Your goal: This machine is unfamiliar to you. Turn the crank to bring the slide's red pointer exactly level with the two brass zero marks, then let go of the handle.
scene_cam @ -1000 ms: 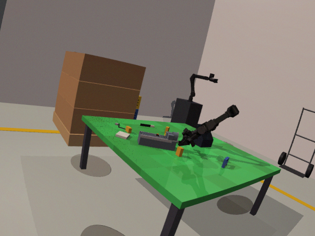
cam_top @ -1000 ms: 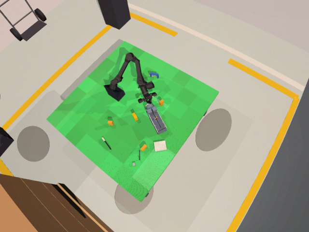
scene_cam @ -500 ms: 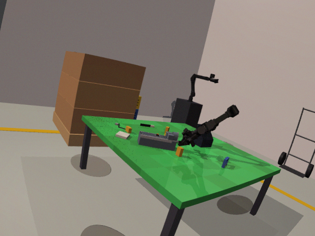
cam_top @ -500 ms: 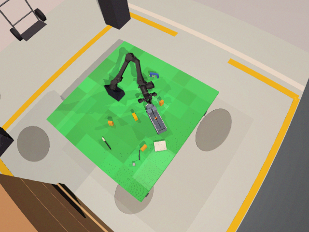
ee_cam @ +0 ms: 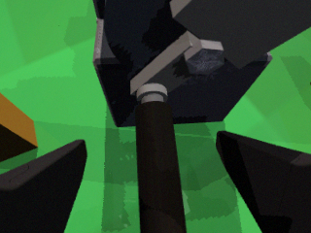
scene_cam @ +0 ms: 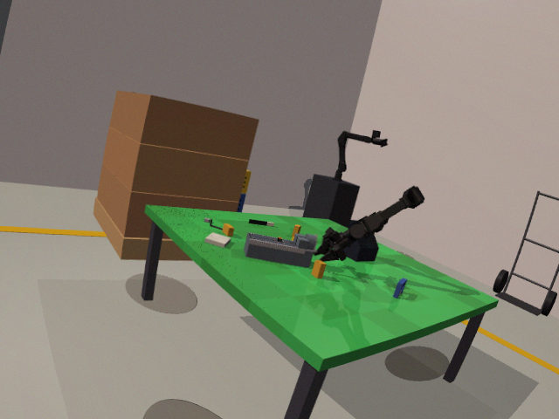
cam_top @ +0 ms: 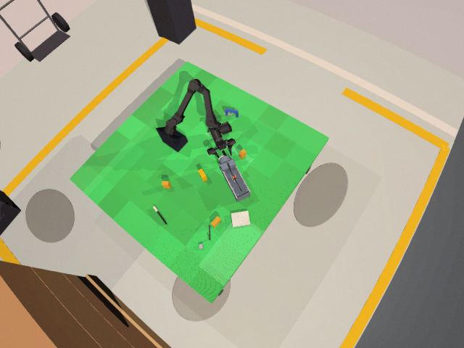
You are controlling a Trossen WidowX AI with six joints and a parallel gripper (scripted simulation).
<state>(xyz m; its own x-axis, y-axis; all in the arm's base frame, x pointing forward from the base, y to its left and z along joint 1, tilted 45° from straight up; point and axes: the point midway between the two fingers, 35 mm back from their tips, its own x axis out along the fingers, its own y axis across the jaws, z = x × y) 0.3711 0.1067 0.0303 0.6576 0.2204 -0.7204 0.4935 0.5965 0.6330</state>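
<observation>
Now: the dark handle 2 cm behind my gripper tip, 1 cm to the left of it and 3 cm above it. Also, from my gripper tip: blue bracket (18 cm behind, 32 cm to the left, 1 cm below); then red pointer (13 cm ahead, 10 cm to the right, 4 cm above); then white pad (30 cm ahead, 28 cm to the right, 3 cm below).
</observation>
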